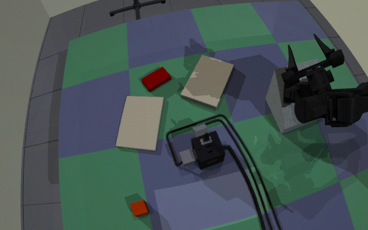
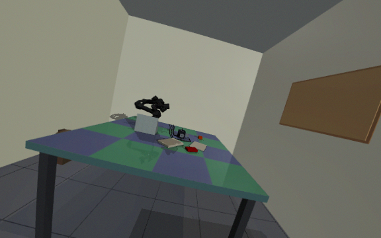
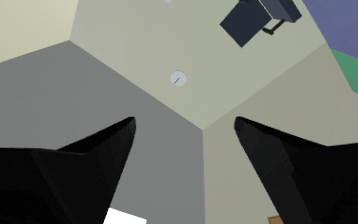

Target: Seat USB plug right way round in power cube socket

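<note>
My gripper tip is 280 mm short of the grey USB plug, 140 mm to the right of it and 230 mm above it. Round my gripper tip: red block (430 mm ahead, 140 mm to the right, 320 mm below); orange block (500 mm ahead, 330 mm to the left, 310 mm below); metal-framed socket (280 mm ahead, 140 mm to the left, 260 mm below).
</note>
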